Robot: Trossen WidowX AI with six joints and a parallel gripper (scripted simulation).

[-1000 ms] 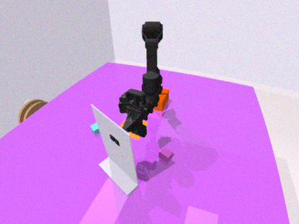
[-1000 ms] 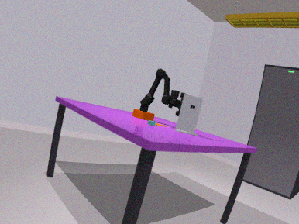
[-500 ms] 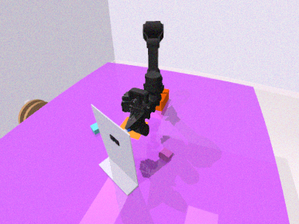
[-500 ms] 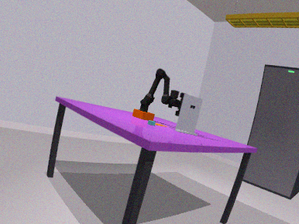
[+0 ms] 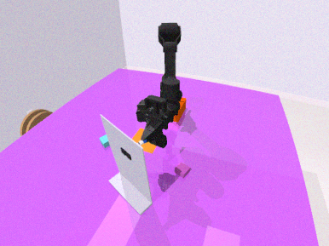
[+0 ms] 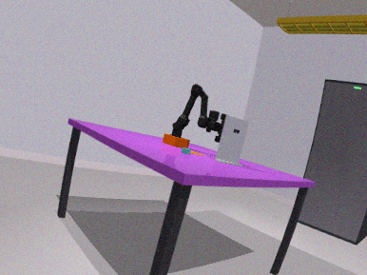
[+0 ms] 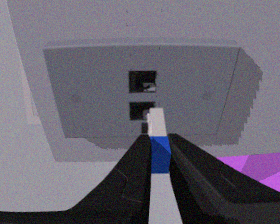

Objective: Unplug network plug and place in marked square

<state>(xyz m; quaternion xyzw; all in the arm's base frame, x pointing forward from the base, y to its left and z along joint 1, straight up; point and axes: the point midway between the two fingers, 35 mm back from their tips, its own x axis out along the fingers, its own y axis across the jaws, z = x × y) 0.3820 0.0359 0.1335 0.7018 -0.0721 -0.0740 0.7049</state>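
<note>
Right now my gripper tip is 18 cm past the orange marked square, 8 cm to the left of it and 20 cm above it. The rest, counted from my gripper tip: network plug (1 cm ahead); grey upright panel (6 cm ahead, 3 cm to the right, 7 cm below); thin pale tab (1 cm ahead).
</note>
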